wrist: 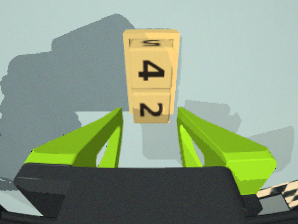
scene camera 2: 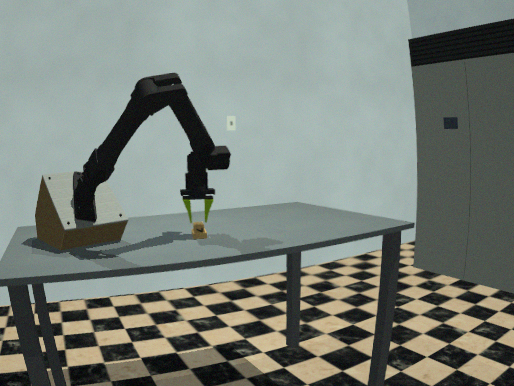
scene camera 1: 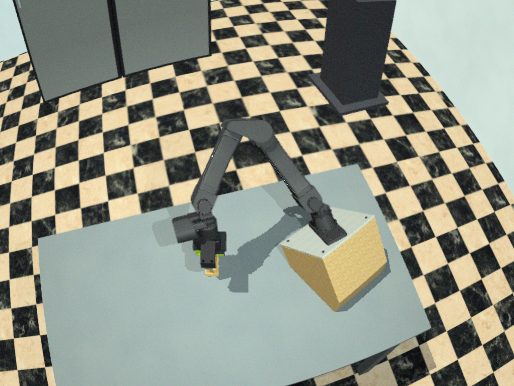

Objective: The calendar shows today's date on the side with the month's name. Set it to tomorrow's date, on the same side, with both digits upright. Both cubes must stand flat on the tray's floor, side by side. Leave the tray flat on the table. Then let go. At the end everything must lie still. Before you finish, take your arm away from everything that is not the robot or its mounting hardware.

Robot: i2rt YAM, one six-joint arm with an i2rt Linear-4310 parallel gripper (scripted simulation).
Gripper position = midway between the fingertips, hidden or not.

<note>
In view: the gripper (wrist: 150,114), a wooden digit cube (wrist: 149,105) and a wooden digit cube (wrist: 151,61).
</note>
